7 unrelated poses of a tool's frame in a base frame.
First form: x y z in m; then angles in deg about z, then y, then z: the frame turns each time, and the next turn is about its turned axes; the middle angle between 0 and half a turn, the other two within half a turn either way.
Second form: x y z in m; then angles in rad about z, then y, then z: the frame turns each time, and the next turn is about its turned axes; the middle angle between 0 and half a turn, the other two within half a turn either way. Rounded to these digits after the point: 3 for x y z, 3 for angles.
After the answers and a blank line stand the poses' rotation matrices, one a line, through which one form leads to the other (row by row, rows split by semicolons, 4 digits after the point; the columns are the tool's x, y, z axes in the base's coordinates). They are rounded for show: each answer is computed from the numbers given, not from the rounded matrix.
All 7 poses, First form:
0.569, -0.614, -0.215, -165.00, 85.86, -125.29
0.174, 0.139, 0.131, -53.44, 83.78, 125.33
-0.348, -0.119, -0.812, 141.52, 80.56, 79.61
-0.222, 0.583, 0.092, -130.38, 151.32, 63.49
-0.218, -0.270, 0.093, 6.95, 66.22, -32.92
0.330, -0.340, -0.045, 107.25, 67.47, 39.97
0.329, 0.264, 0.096, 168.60, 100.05, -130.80
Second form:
0.569, -0.614, -0.215, -2.880, 1.499, -2.187
0.174, 0.139, 0.131, -0.933, 1.462, 2.187
-0.348, -0.119, -0.812, 2.470, 1.406, 1.389
-0.222, 0.583, 0.092, -2.276, 2.641, 1.108
-0.218, -0.270, 0.093, 0.121, 1.156, -0.575
0.330, -0.340, -0.045, 1.872, 1.178, 0.698
0.329, 0.264, 0.096, 2.943, 1.746, -2.283

-0.1710 -0.2064 -0.9634; 0.7992 0.5428 -0.2581; 0.5762 -0.8141 0.0722
0.6180 -0.5172 0.5922; 0.5363 -0.2735 -0.7985; 0.5749 0.8110 0.1083
-0.6352 0.0141 -0.7722; -0.7516 -0.2416 0.6138; -0.1779 0.9703 0.1640
0.9354 -0.1686 -0.3109; -0.2814 -0.8872 -0.3656; -0.2142 0.4295 -0.8773
0.4018 0.1160 0.9084; -0.4985 0.8598 0.1107; -0.7682 -0.4973 0.4032
-0.7006 -0.6589 -0.2739; 0.0899 -0.4623 0.8821; -0.7079 0.5934 0.3832
0.0378 0.2586 -0.9652; 0.7646 0.6144 0.1946; 0.6434 -0.7454 -0.1745

